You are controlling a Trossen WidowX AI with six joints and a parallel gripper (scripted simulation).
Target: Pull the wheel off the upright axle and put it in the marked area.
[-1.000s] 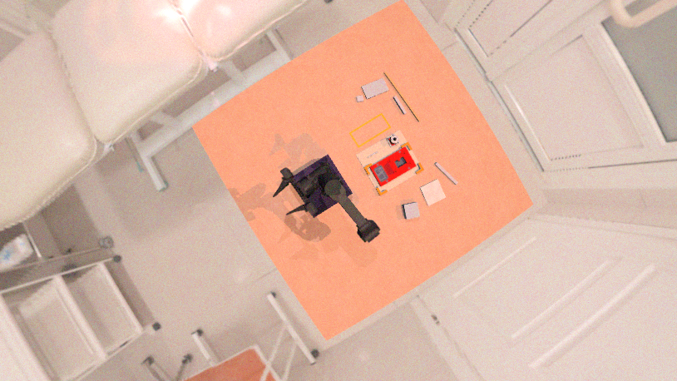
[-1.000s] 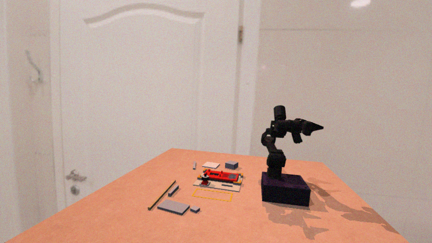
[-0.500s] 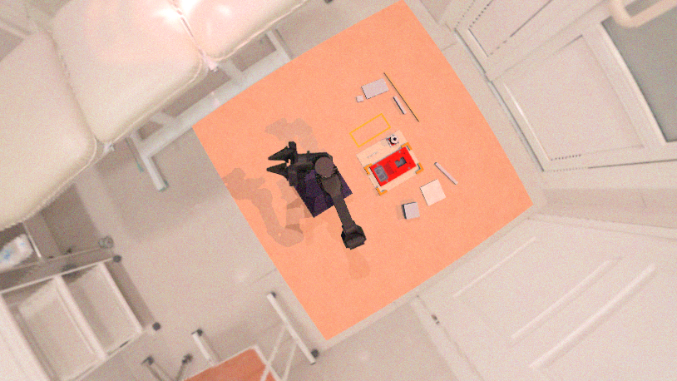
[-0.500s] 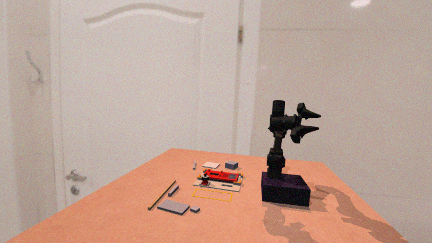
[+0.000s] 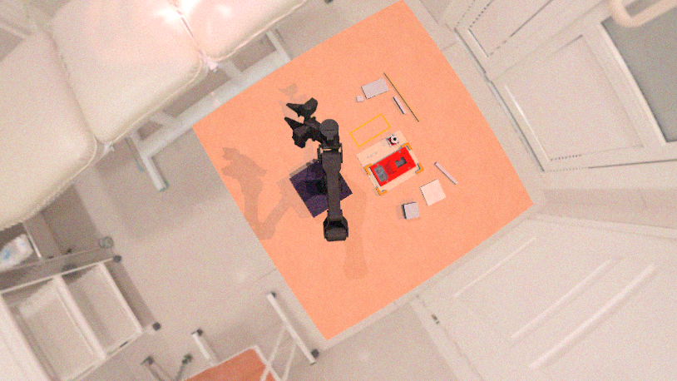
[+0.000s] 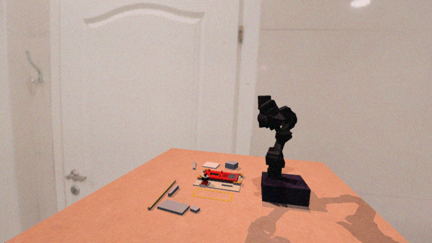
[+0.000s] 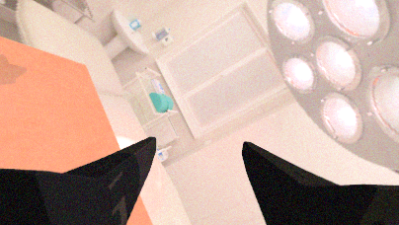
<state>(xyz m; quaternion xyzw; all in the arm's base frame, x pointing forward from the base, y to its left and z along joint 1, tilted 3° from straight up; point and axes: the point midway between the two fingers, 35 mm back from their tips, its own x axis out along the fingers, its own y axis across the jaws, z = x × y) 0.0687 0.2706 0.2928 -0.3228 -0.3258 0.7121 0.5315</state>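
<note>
Right now my gripper tip is 340 mm above the upright axle, 330 mm to the left of it and 300 mm short of it. Also, from my gripper tip: wheel: 340 mm below, 330 mm to the right, 300 mm ahead.
</note>
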